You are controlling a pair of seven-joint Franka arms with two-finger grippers.
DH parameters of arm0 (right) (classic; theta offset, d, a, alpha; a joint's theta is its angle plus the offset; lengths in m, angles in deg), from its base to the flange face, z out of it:
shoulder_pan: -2.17 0.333 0 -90
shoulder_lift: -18.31 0 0 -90
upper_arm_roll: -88.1 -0.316 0.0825 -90
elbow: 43.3 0 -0.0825 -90
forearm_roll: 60.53 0.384 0 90
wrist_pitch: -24.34 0 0.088 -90
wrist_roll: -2.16 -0.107 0 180
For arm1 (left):
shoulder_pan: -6.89 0.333 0 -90
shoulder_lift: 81.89 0 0 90
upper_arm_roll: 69.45 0.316 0.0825 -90
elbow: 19.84 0 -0.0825 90
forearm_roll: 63.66 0.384 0 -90
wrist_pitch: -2.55 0 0.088 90
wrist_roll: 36.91 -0.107 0 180
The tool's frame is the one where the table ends.
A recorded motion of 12 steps. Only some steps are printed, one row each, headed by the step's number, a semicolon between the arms.
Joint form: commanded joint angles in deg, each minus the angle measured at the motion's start. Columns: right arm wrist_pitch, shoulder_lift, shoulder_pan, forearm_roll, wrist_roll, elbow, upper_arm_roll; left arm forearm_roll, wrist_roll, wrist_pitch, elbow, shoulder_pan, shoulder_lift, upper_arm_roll.
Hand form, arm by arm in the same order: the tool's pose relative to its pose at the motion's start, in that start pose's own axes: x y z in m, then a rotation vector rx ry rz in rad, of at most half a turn. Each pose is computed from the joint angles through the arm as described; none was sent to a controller.
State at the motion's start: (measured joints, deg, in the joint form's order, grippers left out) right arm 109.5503 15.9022 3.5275 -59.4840 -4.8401 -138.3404 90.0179; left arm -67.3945 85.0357 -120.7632 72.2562 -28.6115 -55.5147 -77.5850
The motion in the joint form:
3: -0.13 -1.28 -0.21 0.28 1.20 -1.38 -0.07; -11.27 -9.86 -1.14 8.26 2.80 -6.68 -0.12
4: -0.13 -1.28 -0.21 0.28 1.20 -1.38 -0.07; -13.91 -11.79 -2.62 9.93 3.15 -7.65 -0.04
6: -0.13 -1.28 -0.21 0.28 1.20 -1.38 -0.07; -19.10 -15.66 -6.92 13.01 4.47 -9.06 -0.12
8: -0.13 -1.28 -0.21 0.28 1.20 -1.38 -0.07; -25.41 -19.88 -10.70 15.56 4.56 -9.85 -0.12
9: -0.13 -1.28 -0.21 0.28 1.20 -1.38 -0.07; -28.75 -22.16 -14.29 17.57 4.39 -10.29 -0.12
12: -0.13 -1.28 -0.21 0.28 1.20 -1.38 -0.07; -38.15 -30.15 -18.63 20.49 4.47 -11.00 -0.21
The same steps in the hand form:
3: -0.0073 0.0018 0.0005 0.0054 -0.0046 -0.0190; 0.0325 -0.0170 -0.0181 0.0642 -0.1280 0.0200
4: -0.0073 0.0018 0.0005 0.0054 -0.0046 -0.0190; 0.0378 -0.0190 -0.0189 0.0613 -0.1642 0.0168
6: -0.0073 0.0018 0.0005 0.0054 -0.0046 -0.0190; 0.0530 -0.0168 -0.0192 0.0300 -0.2387 -0.0035
8: -0.0073 0.0018 0.0005 0.0054 -0.0046 -0.0190; 0.0581 -0.0199 -0.0145 0.0107 -0.3166 -0.0179
9: -0.0073 0.0018 0.0005 0.0054 -0.0046 -0.0190; 0.0621 -0.0224 -0.0093 -0.0195 -0.3527 -0.0317
12: -0.0073 0.0018 0.0005 0.0054 -0.0046 -0.0190; 0.0719 -0.0265 -0.0011 -0.0566 -0.4431 -0.0373

